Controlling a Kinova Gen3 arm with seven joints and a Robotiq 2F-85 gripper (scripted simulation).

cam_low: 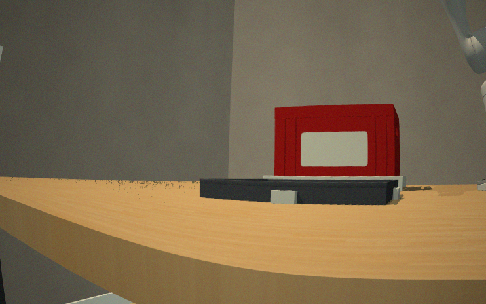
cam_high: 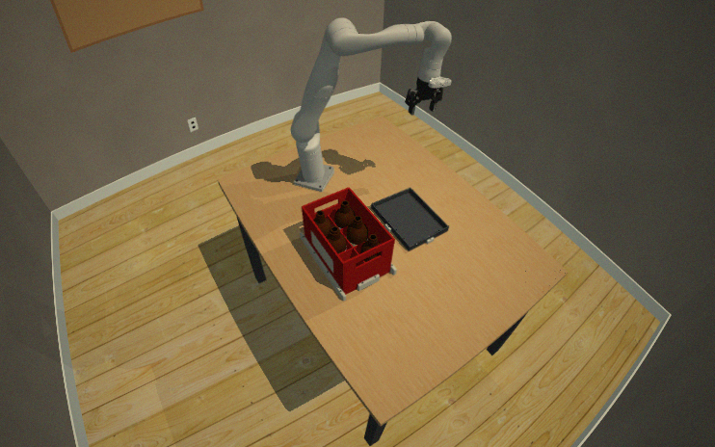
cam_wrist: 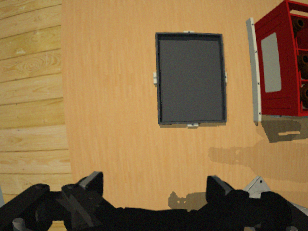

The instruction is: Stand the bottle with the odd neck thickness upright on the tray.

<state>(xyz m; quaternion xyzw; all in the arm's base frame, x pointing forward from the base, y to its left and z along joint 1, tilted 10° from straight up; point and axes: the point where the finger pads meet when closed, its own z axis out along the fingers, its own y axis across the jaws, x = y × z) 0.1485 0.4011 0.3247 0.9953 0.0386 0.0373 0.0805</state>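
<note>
The red crate lies 390 mm to the right of my hand, 290 mm below it and 230 mm ahead of it. The rest, counted from my hand: dark grey tray 360 mm below, 160 mm ahead, 100 mm to the right; glass bottle 330 mm to the right, 310 mm ahead, 290 mm below.
</note>
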